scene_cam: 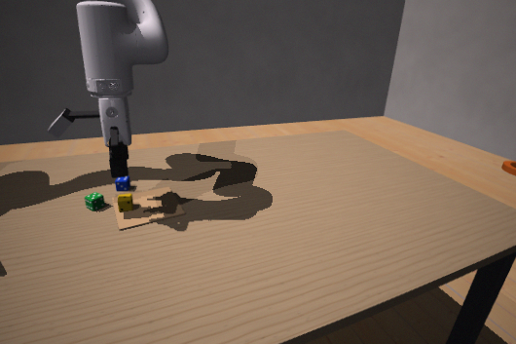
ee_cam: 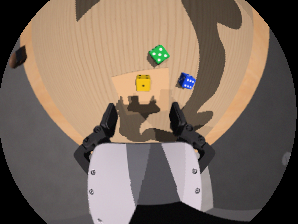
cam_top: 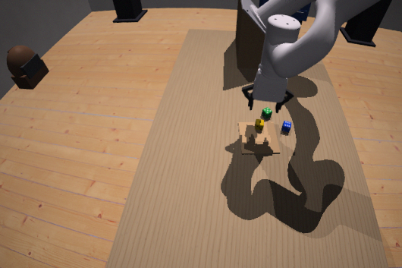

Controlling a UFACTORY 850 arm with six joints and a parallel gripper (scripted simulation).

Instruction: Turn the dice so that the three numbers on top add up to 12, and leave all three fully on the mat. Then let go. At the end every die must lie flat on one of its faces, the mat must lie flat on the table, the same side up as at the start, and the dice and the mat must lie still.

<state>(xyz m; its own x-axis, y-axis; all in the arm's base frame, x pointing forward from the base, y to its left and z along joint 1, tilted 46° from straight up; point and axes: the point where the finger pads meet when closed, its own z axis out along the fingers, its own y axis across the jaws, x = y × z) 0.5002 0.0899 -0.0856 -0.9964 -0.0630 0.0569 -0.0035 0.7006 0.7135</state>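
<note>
Now: hand 1 cm past the blue die, 11 cm to the right of it and 10 cm above it. Also, from my hand: yellow die (10 cm below); tan mat (5 cm ahead, 11 cm below); green die (7 cm behind, 3 cm to the left, 10 cm below).
</note>
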